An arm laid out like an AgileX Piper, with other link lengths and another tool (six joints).
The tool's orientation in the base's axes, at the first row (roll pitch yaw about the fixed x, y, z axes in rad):
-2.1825, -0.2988, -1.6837
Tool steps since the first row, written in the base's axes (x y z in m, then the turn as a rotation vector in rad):
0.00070, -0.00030, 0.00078, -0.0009, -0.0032, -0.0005
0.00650, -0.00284, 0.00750, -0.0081, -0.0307, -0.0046
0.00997, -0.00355, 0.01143, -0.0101, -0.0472, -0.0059
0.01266, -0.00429, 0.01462, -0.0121, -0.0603, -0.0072
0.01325, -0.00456, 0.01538, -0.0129, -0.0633, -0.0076
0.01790, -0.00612, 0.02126, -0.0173, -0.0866, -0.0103
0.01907, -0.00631, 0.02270, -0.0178, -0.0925, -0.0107
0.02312, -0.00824, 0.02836, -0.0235, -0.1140, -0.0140
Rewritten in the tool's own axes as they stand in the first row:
0.00044, -0.00098, 0.00021, 0.0030, 0.0015, 0.0004
0.00420, -0.00926, 0.00179, 0.0287, 0.0138, 0.0041
0.00566, -0.01428, 0.00257, 0.0442, 0.0189, 0.0075
0.00701, -0.01826, 0.00315, 0.0564, 0.0234, 0.0100
0.00743, -0.01916, 0.00327, 0.0593, 0.0247, 0.0104
0.01014, -0.02626, 0.00414, 0.0811, 0.0335, 0.0144
0.01062, -0.02806, 0.00433, 0.0866, 0.0352, 0.0158
0.01368, -0.03457, 0.00495, 0.1067, 0.0449, 0.0187

